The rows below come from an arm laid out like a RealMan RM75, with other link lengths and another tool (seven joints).
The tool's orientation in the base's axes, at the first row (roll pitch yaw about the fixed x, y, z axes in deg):
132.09 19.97 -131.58
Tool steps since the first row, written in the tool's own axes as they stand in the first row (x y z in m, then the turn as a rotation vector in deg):
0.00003 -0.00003 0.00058 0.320 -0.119 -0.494
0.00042 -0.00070 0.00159 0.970 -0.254 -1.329
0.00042 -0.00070 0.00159 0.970 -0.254 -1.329
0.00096 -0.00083 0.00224 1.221 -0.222 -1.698
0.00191 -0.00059 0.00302 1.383 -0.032 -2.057
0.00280 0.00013 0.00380 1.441 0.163 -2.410
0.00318 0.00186 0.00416 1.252 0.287 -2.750
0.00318 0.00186 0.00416 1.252 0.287 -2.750
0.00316 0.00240 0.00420 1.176 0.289 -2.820
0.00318 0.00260 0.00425 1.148 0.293 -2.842
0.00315 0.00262 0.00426 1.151 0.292 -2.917
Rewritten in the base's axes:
-0.00023 0.00036 -0.00040 0.079 -0.583 0.119
-0.00043 0.00058 -0.00163 0.101 -1.629 0.329
-0.00043 0.00058 -0.00163 0.101 -1.629 0.329
-0.00095 0.00060 -0.00232 0.072 -2.042 0.498
-0.00201 0.00051 -0.00297 -0.012 -2.346 0.801
-0.00337 0.00059 -0.00326 -0.036 -2.571 1.140
-0.00491 0.00100 -0.00241 0.136 -2.632 1.505
-0.00491 0.00100 -0.00241 0.136 -2.632 1.505
-0.00527 0.00118 -0.00205 0.210 -2.625 1.577
-0.00544 0.00125 -0.00195 0.234 -2.619 1.603
-0.00544 0.00128 -0.00193 0.263 -2.671 1.648

